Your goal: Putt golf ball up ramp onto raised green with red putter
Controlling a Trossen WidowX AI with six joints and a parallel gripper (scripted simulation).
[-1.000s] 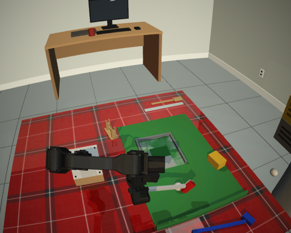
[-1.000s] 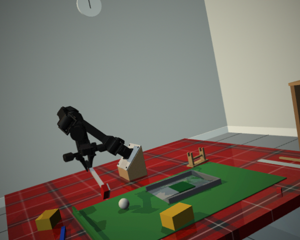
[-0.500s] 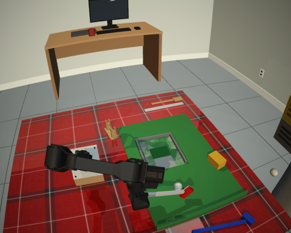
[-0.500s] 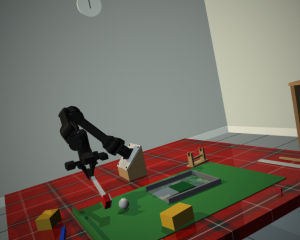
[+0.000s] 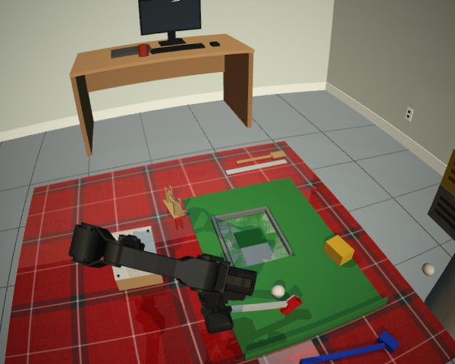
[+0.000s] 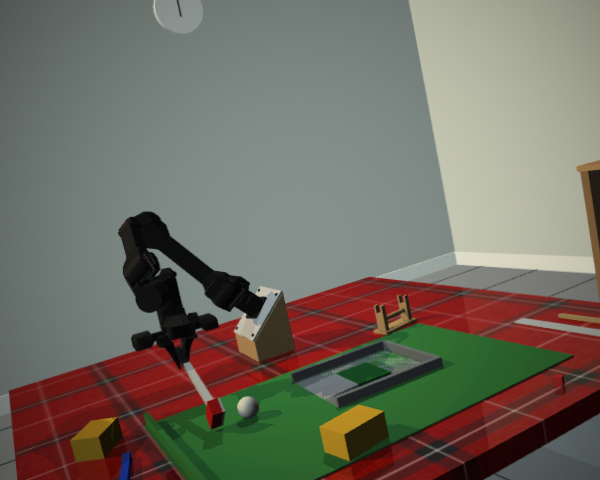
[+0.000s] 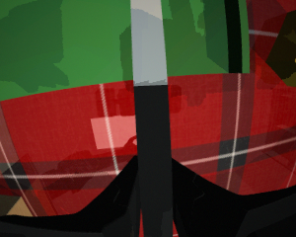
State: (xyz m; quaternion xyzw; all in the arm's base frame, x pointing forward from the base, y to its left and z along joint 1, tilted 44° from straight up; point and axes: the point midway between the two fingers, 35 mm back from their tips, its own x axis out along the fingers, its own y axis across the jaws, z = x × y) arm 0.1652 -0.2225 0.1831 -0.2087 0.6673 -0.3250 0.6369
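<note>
The red putter is 12 cm ahead of my gripper tip, 1 cm to the right of it and 1 cm below it. From my gripper tip the other things lie so: white golf ball 22 cm ahead, 4 cm to the left, 5 cm below; then blue mallet 32 cm ahead, 24 cm to the right, 6 cm below; then green mat 31 cm ahead, 22 cm to the left, 8 cm below.
</note>
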